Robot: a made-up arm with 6 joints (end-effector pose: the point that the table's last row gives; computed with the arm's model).
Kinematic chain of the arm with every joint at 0, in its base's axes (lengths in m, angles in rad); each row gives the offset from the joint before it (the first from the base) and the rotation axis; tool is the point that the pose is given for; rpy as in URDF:
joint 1: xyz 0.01 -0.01 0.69 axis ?
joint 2: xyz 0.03 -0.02 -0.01 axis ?
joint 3: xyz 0 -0.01 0.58 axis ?
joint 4: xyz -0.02 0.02 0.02 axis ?
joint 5: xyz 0.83 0.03 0 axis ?
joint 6: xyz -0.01 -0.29 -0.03 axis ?
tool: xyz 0 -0.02 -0.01 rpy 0.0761 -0.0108 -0.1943
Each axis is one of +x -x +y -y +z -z.
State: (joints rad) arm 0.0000 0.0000 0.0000 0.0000 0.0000 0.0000
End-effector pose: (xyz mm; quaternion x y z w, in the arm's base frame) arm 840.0 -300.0 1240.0 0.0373 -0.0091 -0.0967 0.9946
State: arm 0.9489 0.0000 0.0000 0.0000 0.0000 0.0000
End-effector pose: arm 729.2 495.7 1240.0 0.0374 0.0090 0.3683 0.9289
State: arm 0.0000 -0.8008 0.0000 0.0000 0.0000 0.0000
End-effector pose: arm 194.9 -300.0 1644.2 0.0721 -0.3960 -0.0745 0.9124
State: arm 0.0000 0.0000 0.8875 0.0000 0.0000 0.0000
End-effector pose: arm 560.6 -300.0 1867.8 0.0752 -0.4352 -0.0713 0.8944
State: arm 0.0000 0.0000 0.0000 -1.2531 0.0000 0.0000
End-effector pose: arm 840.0 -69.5 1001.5 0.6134 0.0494 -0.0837 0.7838
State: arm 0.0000 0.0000 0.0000 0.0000 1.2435 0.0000
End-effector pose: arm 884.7 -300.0 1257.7 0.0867 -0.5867 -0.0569 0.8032
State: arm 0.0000 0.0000 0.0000 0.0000 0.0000 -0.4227
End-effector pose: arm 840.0 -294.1 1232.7 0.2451 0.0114 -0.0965 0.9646
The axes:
joint 1: +z
joint 2: +y
joint 3: -y
joint 4: -x
joint 5: -y
joint 6: -x

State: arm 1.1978 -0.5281 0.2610 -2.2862 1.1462 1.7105
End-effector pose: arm 5.4 458.0 1636.6 0.4145 0.1824 0.0714 0.8887
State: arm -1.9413 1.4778 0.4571 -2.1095 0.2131 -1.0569
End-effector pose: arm -150.8 -892.5 -50.2 -0.4551 0.7085 0.2623 0.4713
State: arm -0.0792 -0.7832 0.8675 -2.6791 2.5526 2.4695
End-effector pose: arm -323.2 230.2 1919.6 0.4040 0.3370 -0.4461 0.7240
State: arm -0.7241 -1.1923 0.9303 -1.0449 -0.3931 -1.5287
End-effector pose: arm -604.4 401.2 1674.3 0.4704 -0.2542 0.5912 0.6037
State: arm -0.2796 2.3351 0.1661 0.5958 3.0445 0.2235
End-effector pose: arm 97.7 -268.2 -518.0 0.1694 -0.4342 -0.0923 0.8799
